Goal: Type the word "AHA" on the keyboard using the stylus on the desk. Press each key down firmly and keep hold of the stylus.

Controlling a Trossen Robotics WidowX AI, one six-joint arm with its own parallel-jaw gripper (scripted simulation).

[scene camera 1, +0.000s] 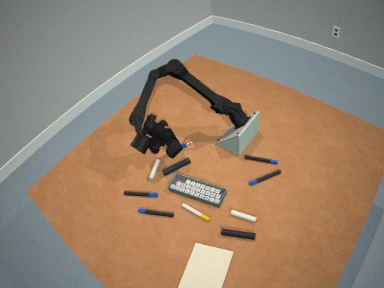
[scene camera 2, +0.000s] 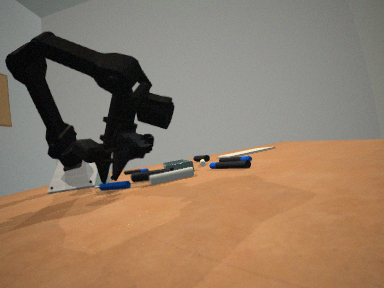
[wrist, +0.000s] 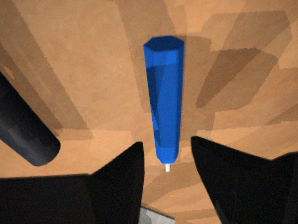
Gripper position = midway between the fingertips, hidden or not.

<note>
In view: the gripper [scene camera 2: 109, 181] and a stylus [wrist: 164, 60].
The gripper also shows in the wrist view [wrist: 167, 145].
</note>
